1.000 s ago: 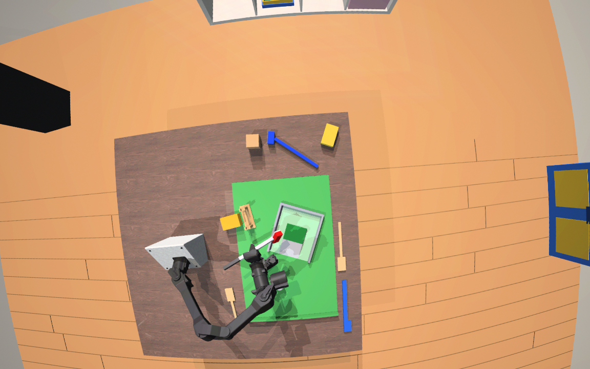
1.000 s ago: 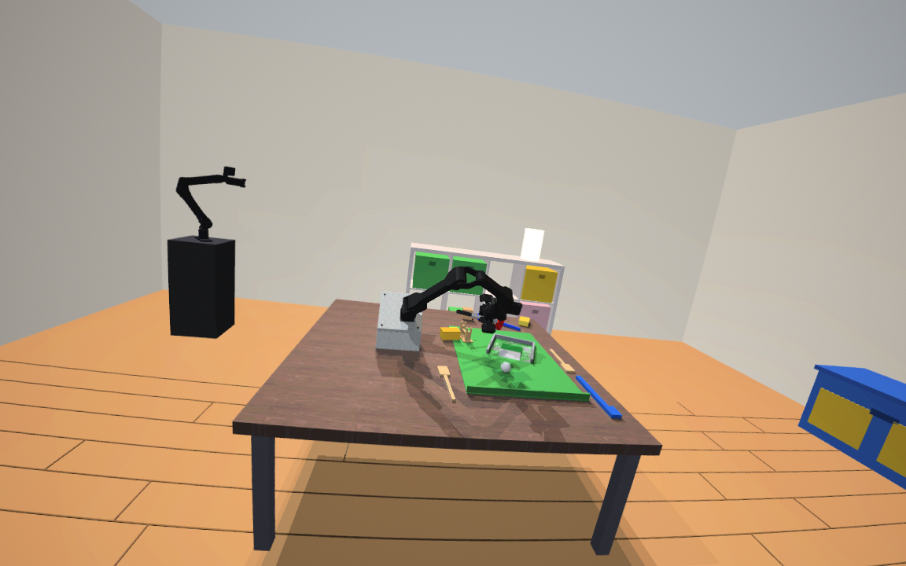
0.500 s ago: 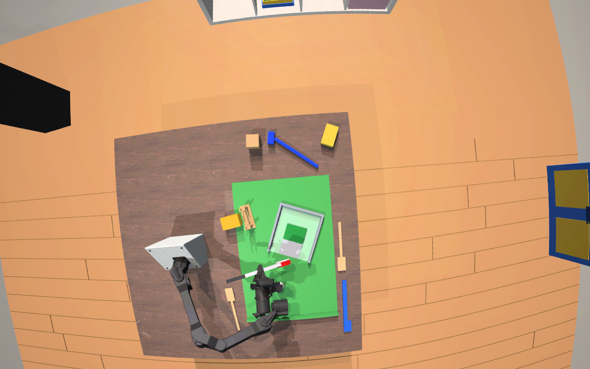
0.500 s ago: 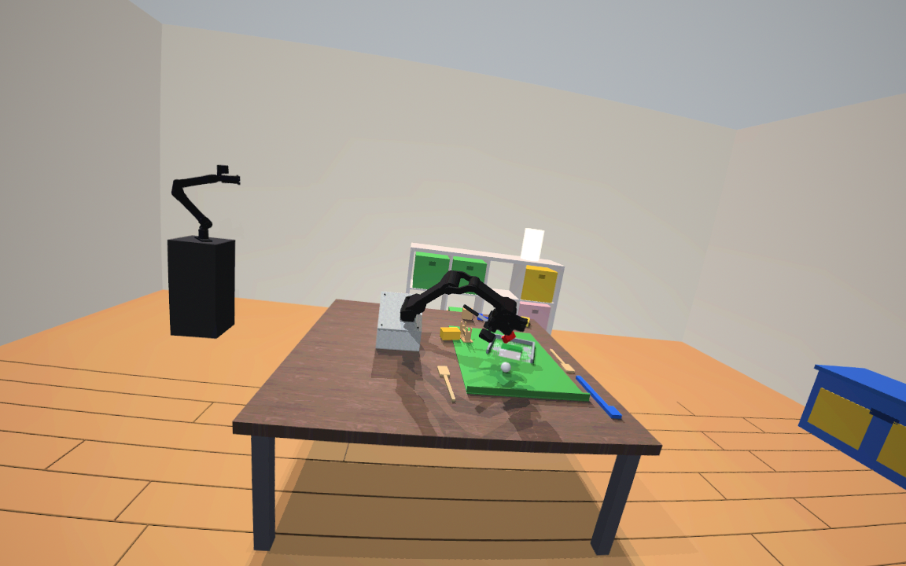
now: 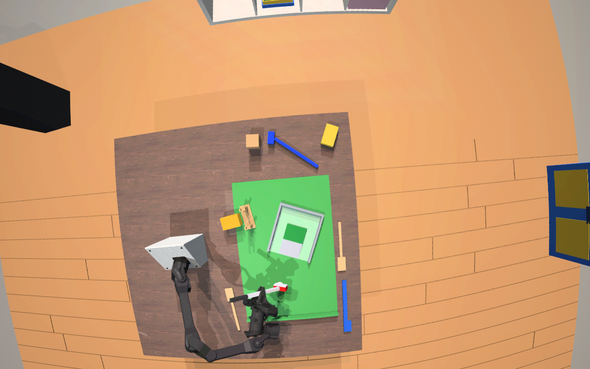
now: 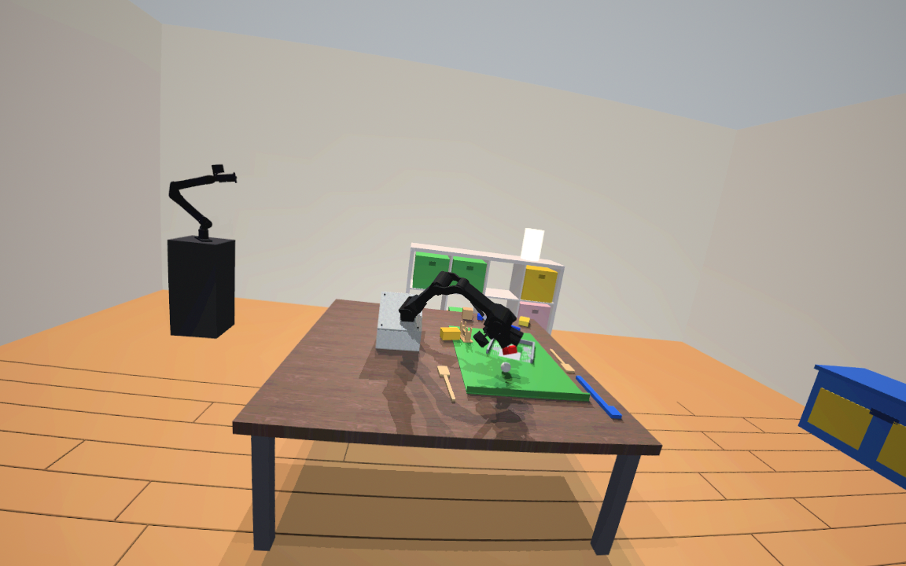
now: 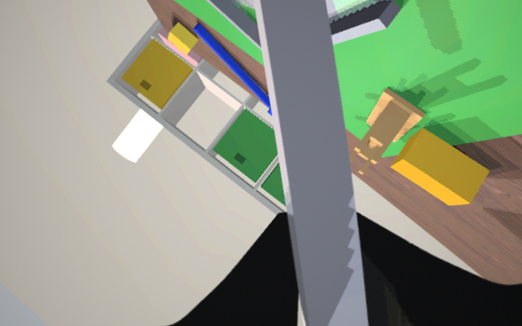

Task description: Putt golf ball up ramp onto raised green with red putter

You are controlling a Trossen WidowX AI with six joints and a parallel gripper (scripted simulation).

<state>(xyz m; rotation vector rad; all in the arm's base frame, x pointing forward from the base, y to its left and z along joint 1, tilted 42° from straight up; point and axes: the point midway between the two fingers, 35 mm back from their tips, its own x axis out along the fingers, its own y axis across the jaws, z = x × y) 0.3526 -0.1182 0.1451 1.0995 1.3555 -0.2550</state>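
My gripper tip is now 14 cm above the white golf ball, 7 cm to the left of it and 6 cm short of it. From my gripper tip the other things lie so: red putter (2 cm to the right, 1 cm behind); then yellow block (29 cm to the left, 14 cm below, 12 cm behind); then wooden piece (30 cm to the left, 13 cm below, 4 cm behind).
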